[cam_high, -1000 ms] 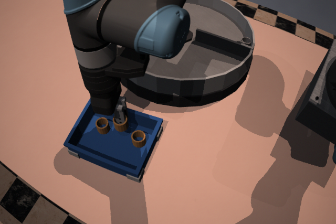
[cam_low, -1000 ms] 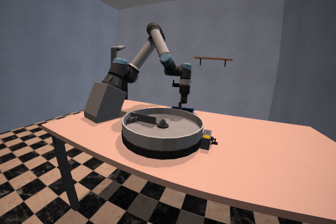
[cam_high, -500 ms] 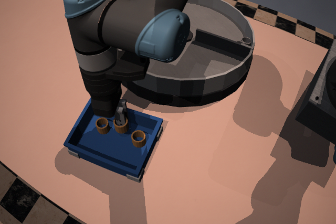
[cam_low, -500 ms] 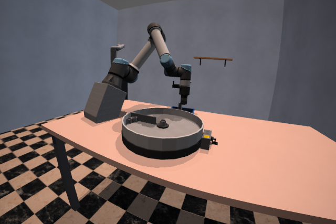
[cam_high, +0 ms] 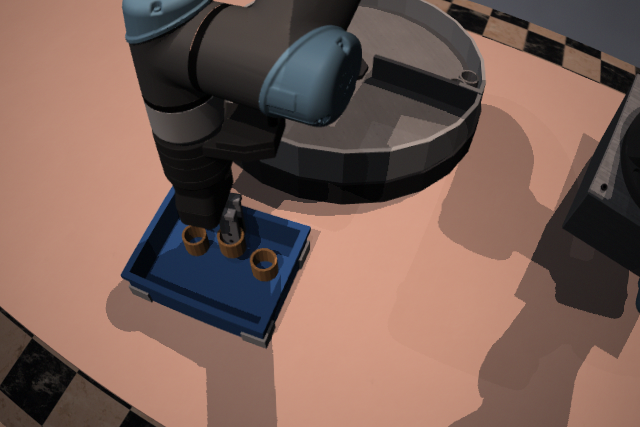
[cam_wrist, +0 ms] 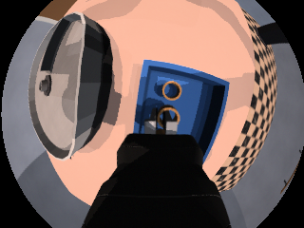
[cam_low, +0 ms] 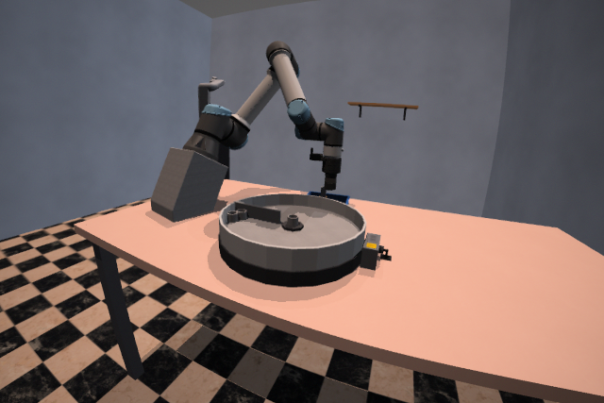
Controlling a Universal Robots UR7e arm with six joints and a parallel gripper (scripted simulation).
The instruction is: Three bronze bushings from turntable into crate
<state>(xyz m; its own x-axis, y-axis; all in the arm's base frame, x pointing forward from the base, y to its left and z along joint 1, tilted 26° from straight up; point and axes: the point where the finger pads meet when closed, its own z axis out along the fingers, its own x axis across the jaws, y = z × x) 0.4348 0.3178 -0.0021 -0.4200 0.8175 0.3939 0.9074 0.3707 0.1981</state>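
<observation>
The blue crate lies 4 cm to the left of my hand and 3 cm below it. From my hand the other things lie so: grey turntable 32 cm to the right, 6 cm ahead.
</observation>
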